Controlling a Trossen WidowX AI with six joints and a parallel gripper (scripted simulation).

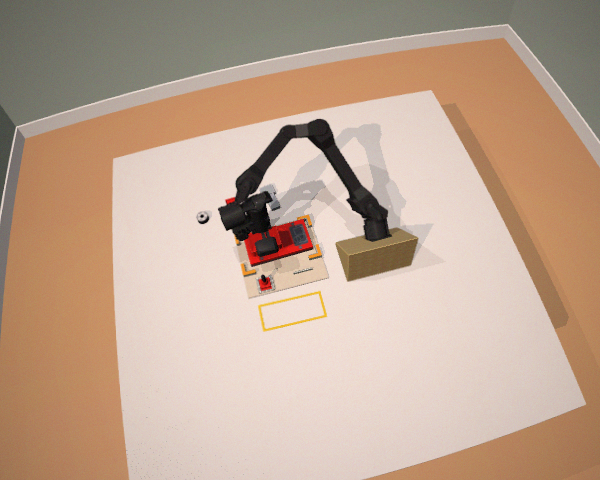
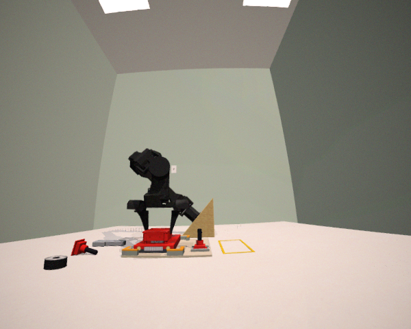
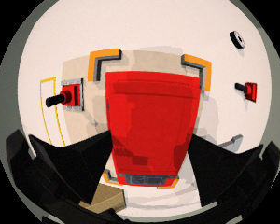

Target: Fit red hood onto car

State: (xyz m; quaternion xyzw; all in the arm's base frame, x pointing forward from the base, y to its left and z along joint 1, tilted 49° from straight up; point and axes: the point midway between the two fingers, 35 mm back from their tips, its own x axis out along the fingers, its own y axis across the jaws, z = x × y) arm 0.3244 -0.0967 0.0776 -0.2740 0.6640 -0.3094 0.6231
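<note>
The grey engine block lies 2 cm below my gripper tip. Also, from my gripper tip: red hood (right at my gripper tip); then black wheel (18 cm to the right, 17 cm ahead, 4 cm below); then black post (13 cm to the left, 4 cm ahead, 1 cm below).
</note>
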